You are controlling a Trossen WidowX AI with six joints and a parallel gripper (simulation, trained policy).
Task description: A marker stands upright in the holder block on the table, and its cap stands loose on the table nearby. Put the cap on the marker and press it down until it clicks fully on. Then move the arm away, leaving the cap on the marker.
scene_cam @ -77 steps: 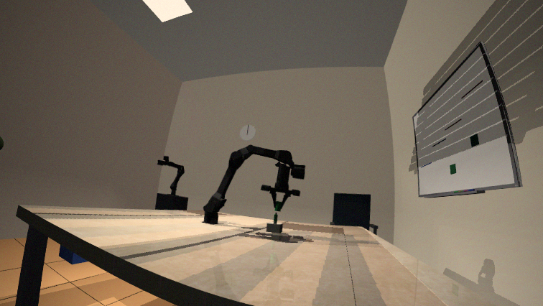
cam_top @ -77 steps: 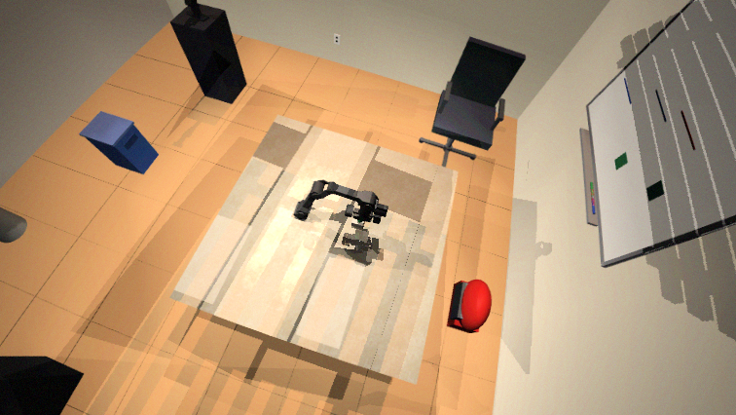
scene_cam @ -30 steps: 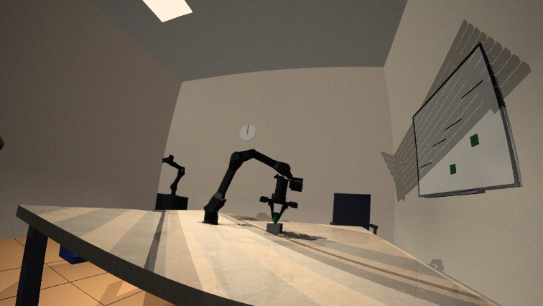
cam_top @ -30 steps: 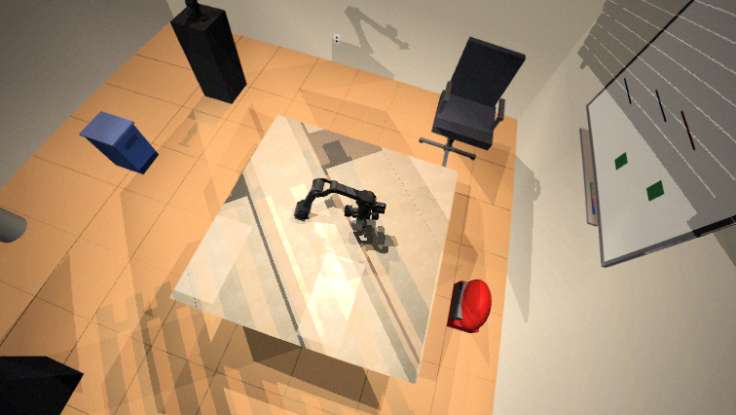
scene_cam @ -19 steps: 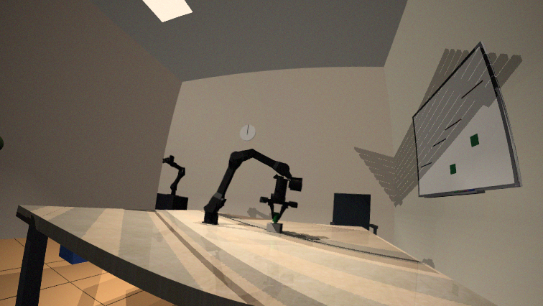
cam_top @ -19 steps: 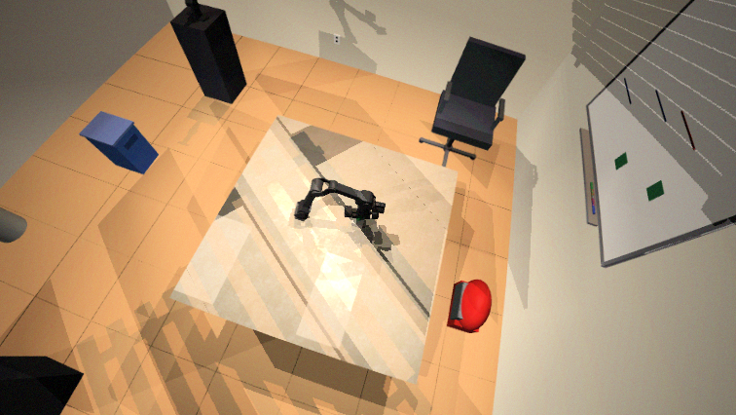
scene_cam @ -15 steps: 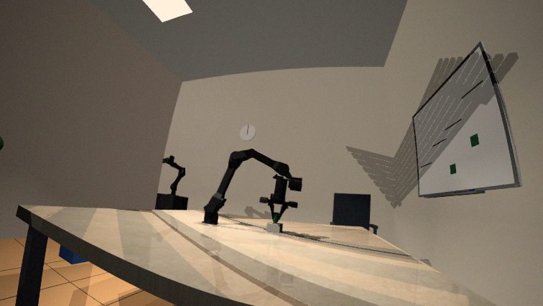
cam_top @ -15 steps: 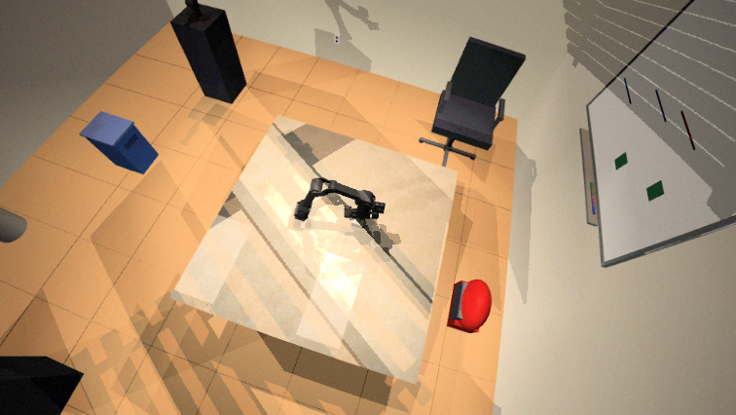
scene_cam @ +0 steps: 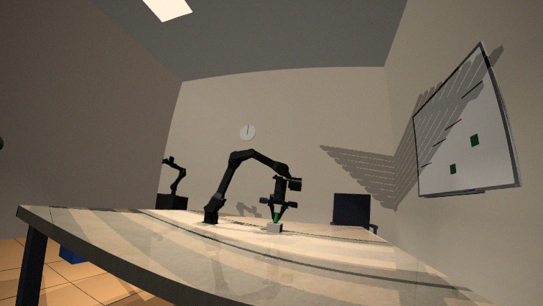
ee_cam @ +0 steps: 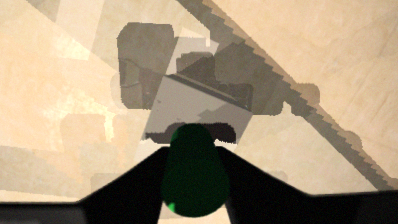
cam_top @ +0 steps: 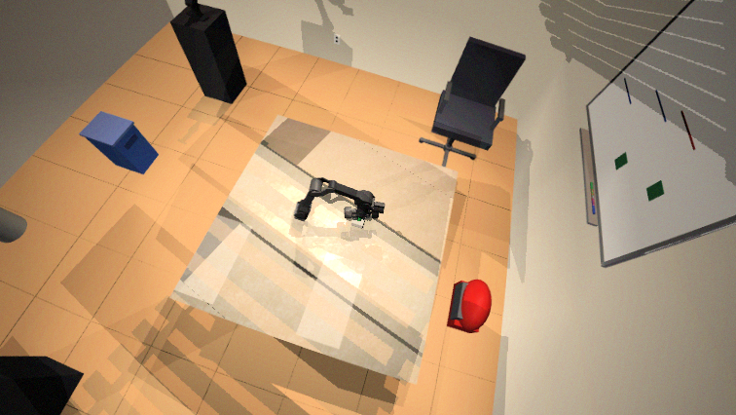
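The green marker is 1 cm above my gripper tip. Round my gripper tip: green cap: 1 cm above; then holder block: 4 cm below.
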